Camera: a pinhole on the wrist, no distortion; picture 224 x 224 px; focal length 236.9 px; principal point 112.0 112.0 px. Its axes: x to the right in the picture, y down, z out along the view. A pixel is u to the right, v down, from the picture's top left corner.
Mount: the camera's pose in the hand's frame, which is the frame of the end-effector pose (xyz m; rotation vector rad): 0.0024 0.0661 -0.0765 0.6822 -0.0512 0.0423
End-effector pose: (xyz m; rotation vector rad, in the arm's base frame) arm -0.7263 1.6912 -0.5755 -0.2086 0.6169 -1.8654
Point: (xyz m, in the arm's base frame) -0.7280 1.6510 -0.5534
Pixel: 181 136
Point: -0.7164 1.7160 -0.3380
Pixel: 75 135
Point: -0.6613 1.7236 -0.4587
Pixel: 38 186
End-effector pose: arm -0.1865 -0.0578 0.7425 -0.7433 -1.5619 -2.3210
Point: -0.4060 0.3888 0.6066
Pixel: 176 64
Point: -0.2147 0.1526 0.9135
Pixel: outside the picture
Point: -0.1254 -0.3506 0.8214
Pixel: behind the camera
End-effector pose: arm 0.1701 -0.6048 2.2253 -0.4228 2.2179 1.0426
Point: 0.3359 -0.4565 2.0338
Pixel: 124 169
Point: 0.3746 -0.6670 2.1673
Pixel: 14 27
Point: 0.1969 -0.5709 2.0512
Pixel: 209 109
